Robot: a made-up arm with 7 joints.
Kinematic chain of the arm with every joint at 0, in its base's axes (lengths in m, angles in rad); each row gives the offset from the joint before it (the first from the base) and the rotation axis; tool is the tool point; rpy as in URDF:
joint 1: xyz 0 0 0.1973 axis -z
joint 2: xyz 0 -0.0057 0.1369 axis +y
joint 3: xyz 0 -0.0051 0.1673 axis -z
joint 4: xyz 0 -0.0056 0.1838 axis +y
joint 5: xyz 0 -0.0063 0.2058 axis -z
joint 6: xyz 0 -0.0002 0.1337 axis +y
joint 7: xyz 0 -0.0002 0.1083 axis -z
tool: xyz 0 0 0 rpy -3.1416 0 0
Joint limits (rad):
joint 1: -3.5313..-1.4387
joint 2: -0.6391..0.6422
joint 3: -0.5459..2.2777
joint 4: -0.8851..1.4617
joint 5: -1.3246..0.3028
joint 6: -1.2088..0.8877
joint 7: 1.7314..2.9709
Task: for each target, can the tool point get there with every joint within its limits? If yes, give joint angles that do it. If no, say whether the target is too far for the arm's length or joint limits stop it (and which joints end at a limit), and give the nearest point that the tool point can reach.
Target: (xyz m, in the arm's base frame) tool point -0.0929 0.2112 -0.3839
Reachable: no: joint limits stop it (at a limit: joint 2, joint 4, joint 6) | nearest point -0.2090 0.4751 0.3356 | short by 0.775 m
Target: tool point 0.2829 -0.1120 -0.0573
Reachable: no: joint limits stop it (at a limit: joint 2, joint 3, joint 4, joint 5, joint 6) | nearest point 0.4861 -0.1924 0.4104 | short by 0.516 m
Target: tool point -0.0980 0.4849 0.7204
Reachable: yes | joints -1.7123 0.1673 -0.1246 1.2008 0.0228 0.4704 1.8277
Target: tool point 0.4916 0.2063 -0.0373
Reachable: no: joint limits stop it (at a limit: joint 2, joint 3, joint 4, joint 5, joint 6) | nearest point 0.4821 0.2023 0.4104 | short by 0.448 m
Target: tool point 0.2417 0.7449 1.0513
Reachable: no: too far | nearest point 0.1646 0.5410 0.8860 | short by 0.274 m
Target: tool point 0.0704 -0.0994 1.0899
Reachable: yes | joints -2.9832 0.1509 0.3655 -0.5594 -1.0983 0.3465 1.8850
